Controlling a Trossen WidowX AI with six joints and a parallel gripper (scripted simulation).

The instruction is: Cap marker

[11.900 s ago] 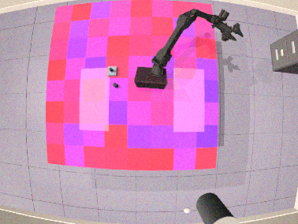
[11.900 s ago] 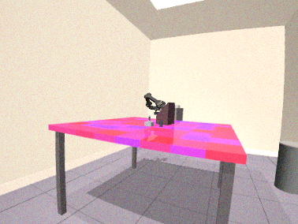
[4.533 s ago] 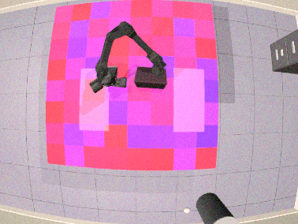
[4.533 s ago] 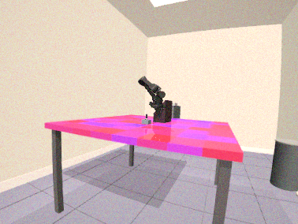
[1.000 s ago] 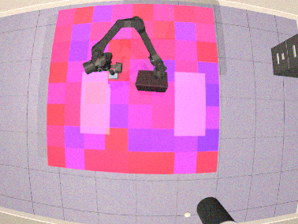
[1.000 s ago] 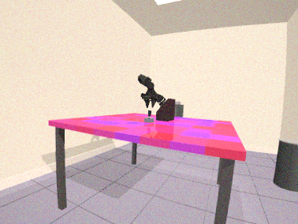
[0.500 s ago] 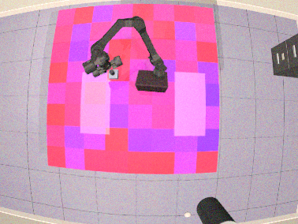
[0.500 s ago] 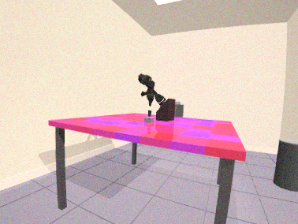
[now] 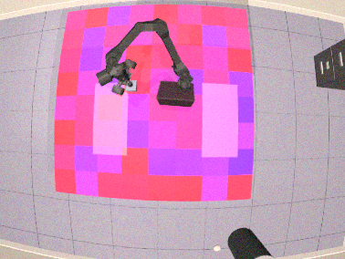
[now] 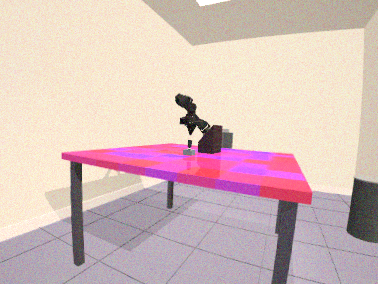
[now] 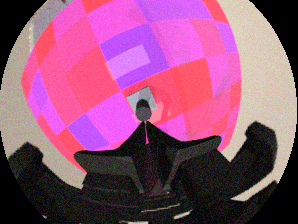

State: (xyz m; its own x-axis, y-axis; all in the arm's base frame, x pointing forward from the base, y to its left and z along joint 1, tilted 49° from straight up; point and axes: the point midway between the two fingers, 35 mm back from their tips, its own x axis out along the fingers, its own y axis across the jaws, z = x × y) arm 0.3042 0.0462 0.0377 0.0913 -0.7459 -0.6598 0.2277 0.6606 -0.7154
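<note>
My gripper tip is 60 mm above the dark marker cap.
</note>
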